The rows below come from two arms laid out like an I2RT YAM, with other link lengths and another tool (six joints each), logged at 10 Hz.
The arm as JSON. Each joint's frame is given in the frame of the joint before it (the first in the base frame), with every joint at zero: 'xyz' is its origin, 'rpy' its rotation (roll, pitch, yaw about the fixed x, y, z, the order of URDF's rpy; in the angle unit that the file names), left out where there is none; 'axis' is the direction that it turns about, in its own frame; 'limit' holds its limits. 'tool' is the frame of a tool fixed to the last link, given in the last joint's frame.
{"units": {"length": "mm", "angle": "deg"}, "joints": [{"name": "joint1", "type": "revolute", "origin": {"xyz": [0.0, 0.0, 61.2]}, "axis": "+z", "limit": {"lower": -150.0, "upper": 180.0}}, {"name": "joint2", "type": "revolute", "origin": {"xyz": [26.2, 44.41, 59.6], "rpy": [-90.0, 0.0, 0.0]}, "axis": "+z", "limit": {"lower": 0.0, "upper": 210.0}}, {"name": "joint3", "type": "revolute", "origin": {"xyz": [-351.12, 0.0, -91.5], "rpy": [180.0, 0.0, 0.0]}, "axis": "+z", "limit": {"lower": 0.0, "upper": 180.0}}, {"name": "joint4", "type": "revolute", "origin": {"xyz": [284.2, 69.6, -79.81]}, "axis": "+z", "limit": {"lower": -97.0, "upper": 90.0}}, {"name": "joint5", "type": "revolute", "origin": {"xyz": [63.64, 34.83, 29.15], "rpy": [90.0, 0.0, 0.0]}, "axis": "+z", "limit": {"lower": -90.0, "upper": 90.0}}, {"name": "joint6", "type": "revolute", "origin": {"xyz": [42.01, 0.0, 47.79], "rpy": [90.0, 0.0, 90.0]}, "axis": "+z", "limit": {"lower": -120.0, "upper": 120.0}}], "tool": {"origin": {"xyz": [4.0, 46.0, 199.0], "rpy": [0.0, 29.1, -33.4]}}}
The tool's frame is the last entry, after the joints.
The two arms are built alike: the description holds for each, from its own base.
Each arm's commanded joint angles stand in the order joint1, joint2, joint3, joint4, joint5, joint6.
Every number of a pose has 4 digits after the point. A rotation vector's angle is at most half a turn.
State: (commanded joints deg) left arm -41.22 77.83 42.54 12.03 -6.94 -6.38; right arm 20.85 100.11 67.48 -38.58 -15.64 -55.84
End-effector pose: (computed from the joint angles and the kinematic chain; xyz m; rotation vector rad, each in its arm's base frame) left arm 0.3771 -0.2989 0.1831 1.3671 -1.7583 2.0607; right arm 0.3911 0.1808 0.0702 -2.4926 -0.4054 -1.0319
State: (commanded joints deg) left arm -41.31 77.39 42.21 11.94 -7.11 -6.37; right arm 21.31 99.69 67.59 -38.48 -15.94 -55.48
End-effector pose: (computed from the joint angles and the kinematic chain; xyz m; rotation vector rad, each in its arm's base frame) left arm 0.3753 -0.2974 0.1832 1.3676 -1.7594 2.0619; right arm 0.3904 0.1857 0.0740 -2.4795 -0.4061 -1.0379
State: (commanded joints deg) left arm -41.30 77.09 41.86 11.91 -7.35 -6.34; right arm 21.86 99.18 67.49 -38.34 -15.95 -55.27
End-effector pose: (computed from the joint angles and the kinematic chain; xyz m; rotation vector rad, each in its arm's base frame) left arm 0.3744 -0.2951 0.1822 1.3725 -1.7616 2.0626; right arm 0.3889 0.1897 0.0771 -2.4696 -0.4133 -1.0447
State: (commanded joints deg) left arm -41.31 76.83 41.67 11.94 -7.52 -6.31; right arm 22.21 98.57 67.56 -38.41 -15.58 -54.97
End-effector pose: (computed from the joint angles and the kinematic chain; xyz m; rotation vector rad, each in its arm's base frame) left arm 0.3739 -0.2938 0.1826 1.3734 -1.7619 2.0662; right arm 0.3886 0.1909 0.0816 -2.4661 -0.4158 -1.0581
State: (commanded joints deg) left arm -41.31 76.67 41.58 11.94 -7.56 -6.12; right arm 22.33 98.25 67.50 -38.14 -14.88 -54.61
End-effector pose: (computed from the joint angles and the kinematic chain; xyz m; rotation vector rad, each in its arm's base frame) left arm 0.3736 -0.2931 0.1830 1.3710 -1.7657 2.0676; right arm 0.3903 0.1895 0.0835 -2.4702 -0.4132 -1.0749
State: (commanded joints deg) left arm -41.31 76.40 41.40 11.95 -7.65 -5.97; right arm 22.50 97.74 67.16 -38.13 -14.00 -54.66
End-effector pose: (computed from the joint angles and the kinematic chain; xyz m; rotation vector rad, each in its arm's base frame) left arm 0.3731 -0.2920 0.1835 1.3694 -1.7684 2.0702; right arm 0.3895 0.1865 0.0847 -2.4778 -0.4214 -1.0874
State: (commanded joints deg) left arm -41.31 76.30 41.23 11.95 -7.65 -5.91; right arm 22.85 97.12 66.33 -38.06 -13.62 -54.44
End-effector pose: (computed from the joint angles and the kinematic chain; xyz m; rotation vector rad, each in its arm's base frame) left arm 0.3724 -0.2913 0.1827 1.3697 -1.7704 2.0686; right arm 0.3845 0.1855 0.0838 -2.4833 -0.4251 -1.0860
